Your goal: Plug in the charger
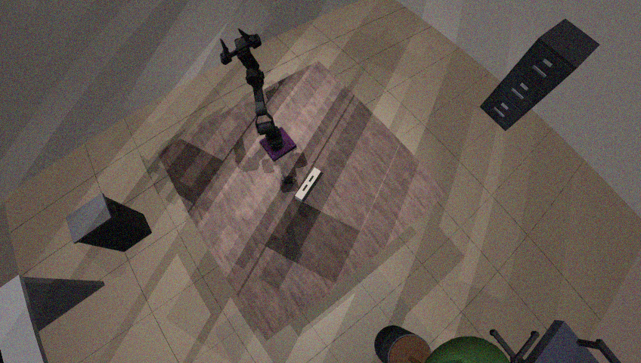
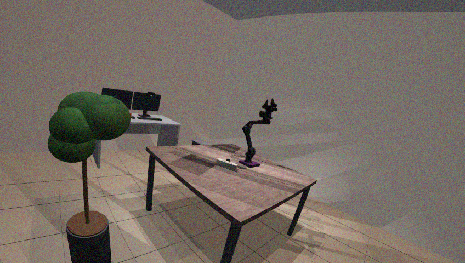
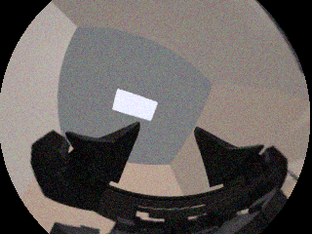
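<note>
Right now my gripper tip is 70 cm above the dark two-prong charger, 40 cm short of it and 1 cm to the left of it.
</note>
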